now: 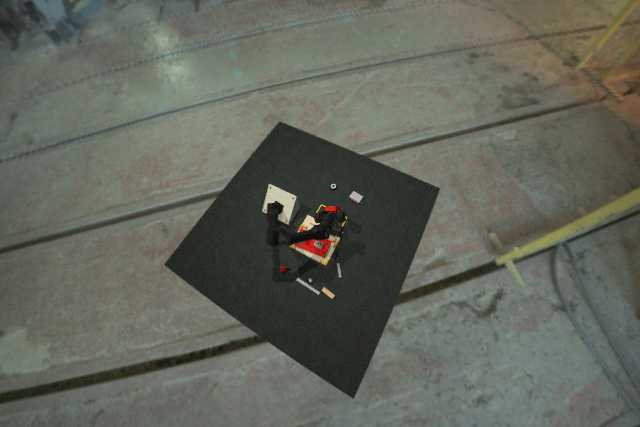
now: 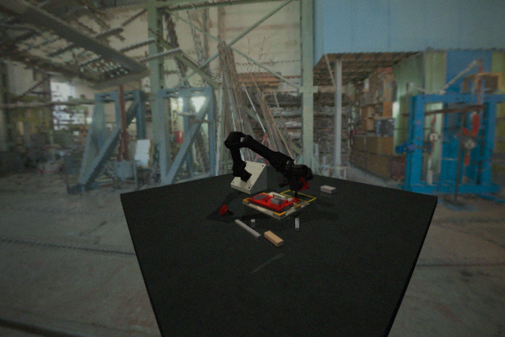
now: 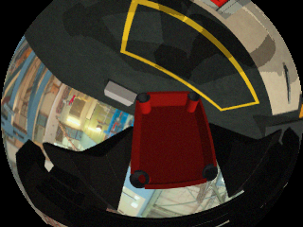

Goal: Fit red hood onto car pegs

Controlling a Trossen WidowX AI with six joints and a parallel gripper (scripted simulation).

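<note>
The red hood lies 1 cm above my gripper tip. The rest, counted from my gripper tip: grey bar: 12 cm ahead, 44 cm to the right, 7 cm below; then grey engine block: 4 cm ahead, 21 cm to the right, 5 cm below; then beige jig: 1 cm ahead, 21 cm to the right, 6 cm below.
</note>
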